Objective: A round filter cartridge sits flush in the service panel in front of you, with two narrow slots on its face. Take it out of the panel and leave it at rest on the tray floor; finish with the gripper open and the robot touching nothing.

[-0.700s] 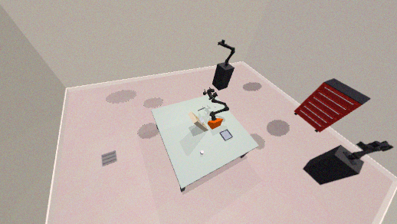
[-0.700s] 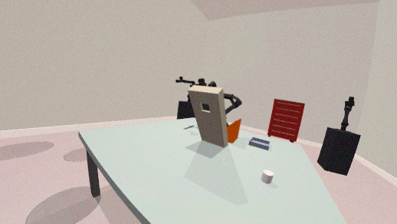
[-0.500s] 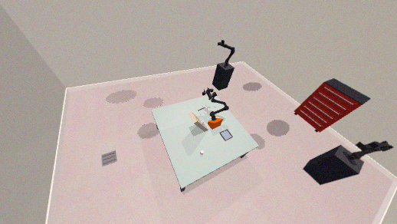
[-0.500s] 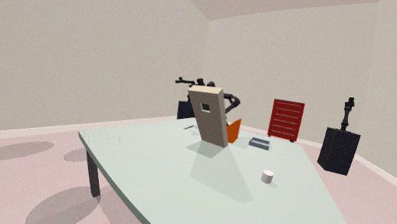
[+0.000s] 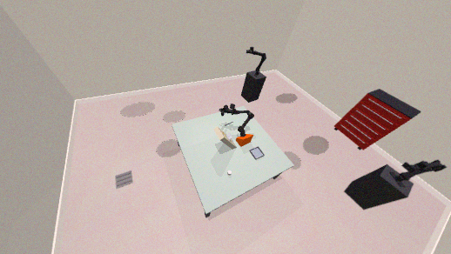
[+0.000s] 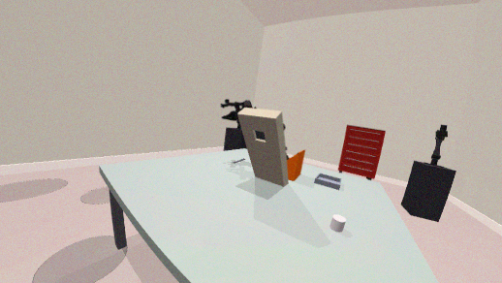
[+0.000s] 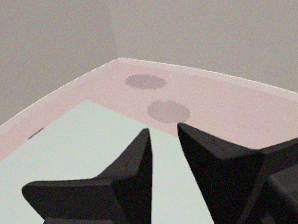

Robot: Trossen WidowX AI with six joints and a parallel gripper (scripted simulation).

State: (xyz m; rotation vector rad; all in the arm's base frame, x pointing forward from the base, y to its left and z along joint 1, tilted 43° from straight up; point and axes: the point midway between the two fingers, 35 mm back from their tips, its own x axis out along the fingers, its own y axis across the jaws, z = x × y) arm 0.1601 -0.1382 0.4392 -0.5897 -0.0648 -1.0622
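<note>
My gripper tip is now 190 mm short of the white cylindrical tool, 390 mm to the right of it and 30 mm above it. The rest, counted from my gripper tip: grey tray 210 mm behind, 720 mm to the left, 300 mm below.
</note>
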